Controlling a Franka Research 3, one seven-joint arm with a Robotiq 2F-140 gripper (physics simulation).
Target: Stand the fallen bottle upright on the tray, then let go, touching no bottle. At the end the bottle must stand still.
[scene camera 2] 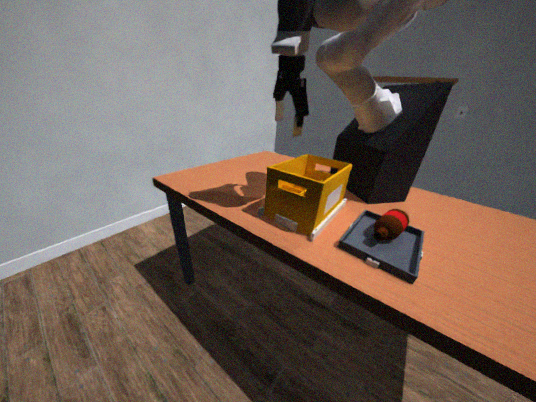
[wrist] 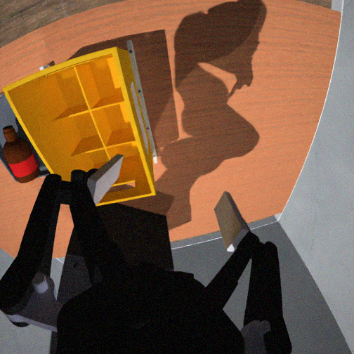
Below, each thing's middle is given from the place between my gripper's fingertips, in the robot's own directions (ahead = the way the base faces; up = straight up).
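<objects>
Brown bottle (scene camera 2: 389, 226): far to the left of my hand, a fair way below it and a little ahead of it.
</objects>
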